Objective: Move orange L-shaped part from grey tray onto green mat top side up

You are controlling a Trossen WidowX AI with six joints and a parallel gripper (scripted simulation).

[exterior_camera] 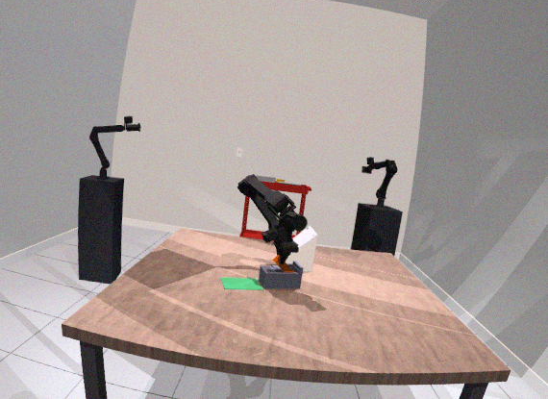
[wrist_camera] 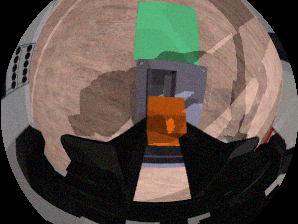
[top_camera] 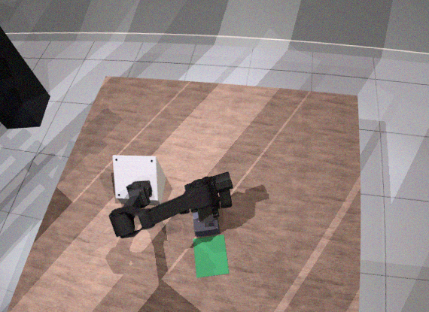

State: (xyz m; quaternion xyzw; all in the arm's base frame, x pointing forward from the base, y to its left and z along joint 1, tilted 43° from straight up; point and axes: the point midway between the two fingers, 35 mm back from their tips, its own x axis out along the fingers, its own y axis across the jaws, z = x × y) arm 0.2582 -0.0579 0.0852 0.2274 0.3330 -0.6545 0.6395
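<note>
Right now the green mat is 14 cm to the right of my gripper tip and 11 cm below it. Also, from my gripper tip: orange L-shaped part (2 cm behind, 3 cm to the left, 3 cm below).
</note>
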